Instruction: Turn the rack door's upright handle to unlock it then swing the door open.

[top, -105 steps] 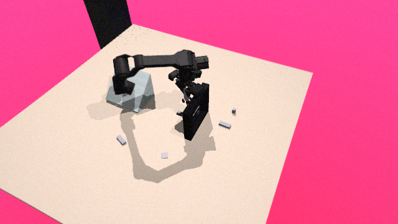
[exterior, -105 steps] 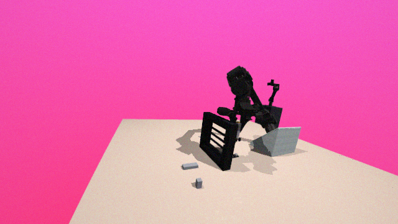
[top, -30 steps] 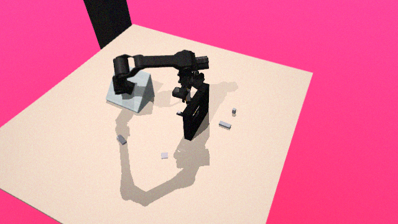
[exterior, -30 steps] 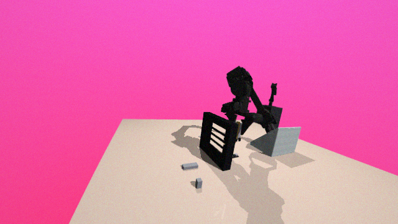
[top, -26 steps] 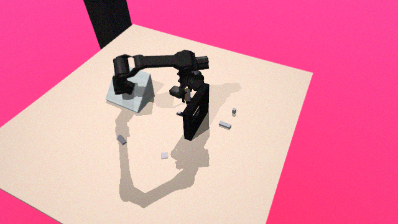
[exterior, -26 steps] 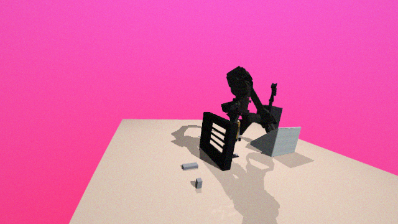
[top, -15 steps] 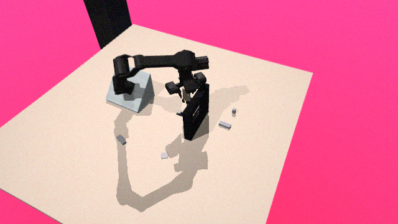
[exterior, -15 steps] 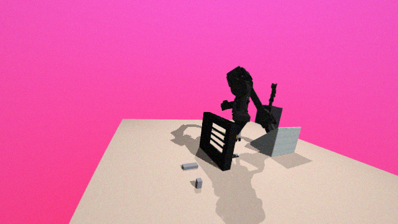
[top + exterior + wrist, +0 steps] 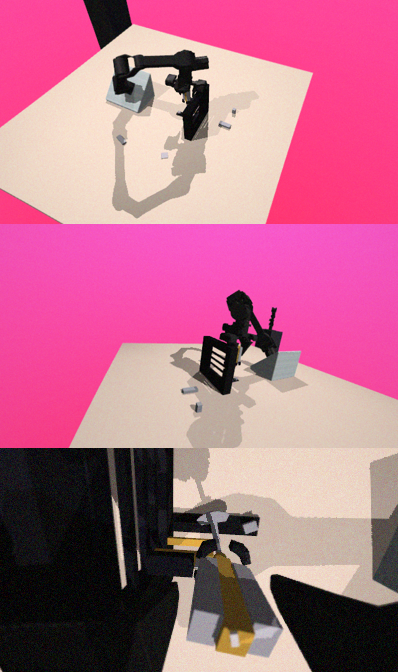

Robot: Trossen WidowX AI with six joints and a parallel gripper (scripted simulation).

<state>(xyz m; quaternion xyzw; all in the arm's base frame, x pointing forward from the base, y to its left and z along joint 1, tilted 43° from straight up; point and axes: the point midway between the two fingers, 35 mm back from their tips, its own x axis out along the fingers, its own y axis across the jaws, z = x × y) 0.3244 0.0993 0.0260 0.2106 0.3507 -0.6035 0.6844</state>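
The handle lies 2 cm below my gripper tip and 1 cm to the right of it.
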